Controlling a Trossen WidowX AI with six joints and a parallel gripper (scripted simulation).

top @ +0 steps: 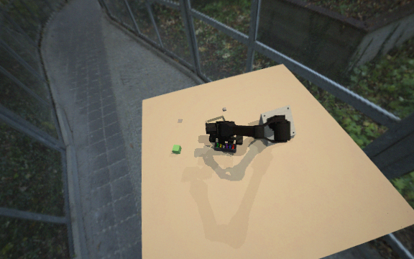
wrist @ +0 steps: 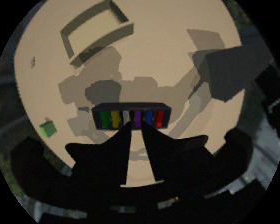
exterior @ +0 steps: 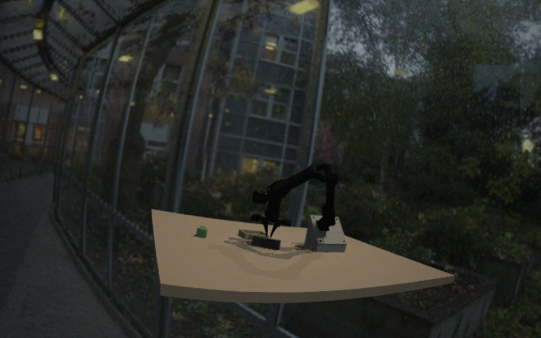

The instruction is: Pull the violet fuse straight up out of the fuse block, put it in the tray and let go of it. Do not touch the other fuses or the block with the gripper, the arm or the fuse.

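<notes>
Right now my gripper tip is 20 mm above the violet fuse. From my gripper tip the other things lie so: tray (20 mm behind, 200 mm to the right, 50 mm below); green cube (300 mm ahead, 120 mm to the right, 30 mm below).
</notes>
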